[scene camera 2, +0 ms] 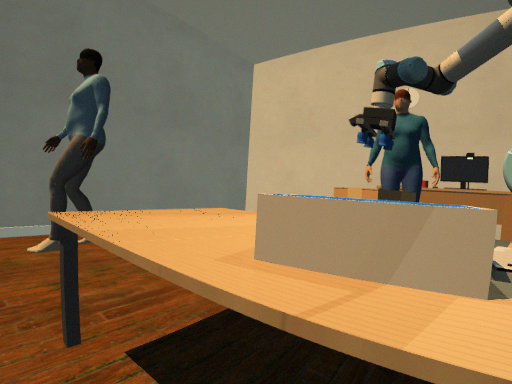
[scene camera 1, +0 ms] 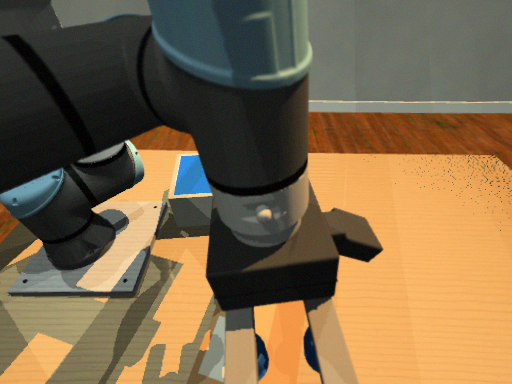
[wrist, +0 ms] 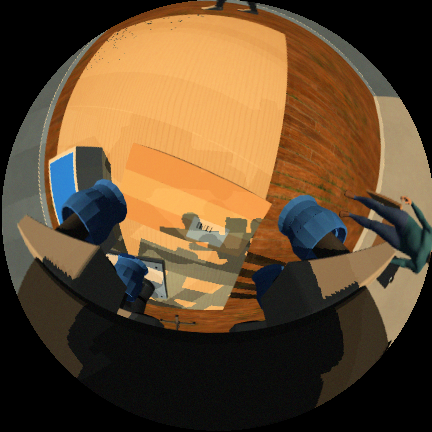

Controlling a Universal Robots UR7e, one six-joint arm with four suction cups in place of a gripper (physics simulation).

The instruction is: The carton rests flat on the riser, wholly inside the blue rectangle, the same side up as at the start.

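Places are measured from the arm's base along level axes (x ahead, y left, z up), in centimetres.
Where they show: hand, its tool point: (scene camera 2: pixel 375 146) (wrist: pixel 199 249); arm's base, origin of its link: (scene camera 1: pixel 84 243).
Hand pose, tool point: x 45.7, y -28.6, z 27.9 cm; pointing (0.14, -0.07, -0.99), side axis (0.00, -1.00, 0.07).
Each offset is from my tool point to the top centre of the thing. Level surfaces: height alone.
The carton @(dx -1.8, dy +1.8, dz -14.9 cm) (scene camera 1: pixel 284 322) (scene camera 2: pixel 397 195) (wrist: pixel 160 172) is an orange-brown box on the table, partly in shadow, with a pale barcode label @(dx -7.3, dy -1.8, dz -14.9 cm) (scene camera 1: pixel 214 350) (wrist: pixel 207 232) on its upper face. The suction gripper (scene camera 1: pixel 285 350) (scene camera 2: pixel 374 141) (wrist: pixel 202 240) has blue cups pointing down. It hangs above the carton with a gap and holds nothing. The grey riser @(dx -5.1, dy +44.3, dz -17.8 cm) (scene camera 1: pixel 192 212) (scene camera 2: pixel 370 242) (wrist: pixel 90 170) stands apart from the carton, near the arm's base. Its blue rectangle @(dx -5.1, dy +44.3, dz -17.8 cm) (scene camera 1: pixel 191 175) (wrist: pixel 62 177) is on top, partly hidden by the arm in scene camera 1 and by a cup in the wrist view.
The arm's base plate (scene camera 1: pixel 117 250) is bolted to the wooden table @(dz -29.8 cm) (scene camera 1: pixel 425 300) (scene camera 2: pixel 185 240) (wrist: pixel 200 75), beside the riser. Two people (scene camera 2: pixel 87 120) (scene camera 2: pixel 407 140) stand beyond the table. A desk with a monitor (scene camera 2: pixel 465 169) is behind.
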